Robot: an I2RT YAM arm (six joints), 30 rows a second.
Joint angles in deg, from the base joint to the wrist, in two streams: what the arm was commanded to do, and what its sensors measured. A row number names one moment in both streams.
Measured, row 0:
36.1 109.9 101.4 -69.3 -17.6 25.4
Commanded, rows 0 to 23:
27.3 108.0 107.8 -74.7 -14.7 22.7
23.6 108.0 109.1 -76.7 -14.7 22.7
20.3 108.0 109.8 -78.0 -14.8 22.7
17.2 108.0 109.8 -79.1 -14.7 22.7
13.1 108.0 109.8 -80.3 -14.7 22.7
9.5 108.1 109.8 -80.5 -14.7 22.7
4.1 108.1 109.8 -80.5 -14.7 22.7
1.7 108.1 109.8 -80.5 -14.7 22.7
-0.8 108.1 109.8 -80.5 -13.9 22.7
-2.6 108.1 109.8 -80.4 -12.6 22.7
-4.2 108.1 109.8 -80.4 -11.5 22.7
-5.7 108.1 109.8 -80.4 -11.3 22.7
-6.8 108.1 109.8 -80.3 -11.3 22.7
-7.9 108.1 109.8 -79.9 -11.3 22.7
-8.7 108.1 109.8 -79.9 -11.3 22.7
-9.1 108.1 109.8 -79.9 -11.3 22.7
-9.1 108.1 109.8 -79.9 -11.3 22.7
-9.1 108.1 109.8 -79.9 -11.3 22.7
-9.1 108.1 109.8 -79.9 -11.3 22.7
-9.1 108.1 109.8 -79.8 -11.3 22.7
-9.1 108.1 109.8 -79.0 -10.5 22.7
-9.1 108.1 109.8 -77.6 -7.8 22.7
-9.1 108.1 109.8 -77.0 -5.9 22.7
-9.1 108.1 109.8 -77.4 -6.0 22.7
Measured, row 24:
-8.9 109.3 108.8 -77.1 -8.9 23.2
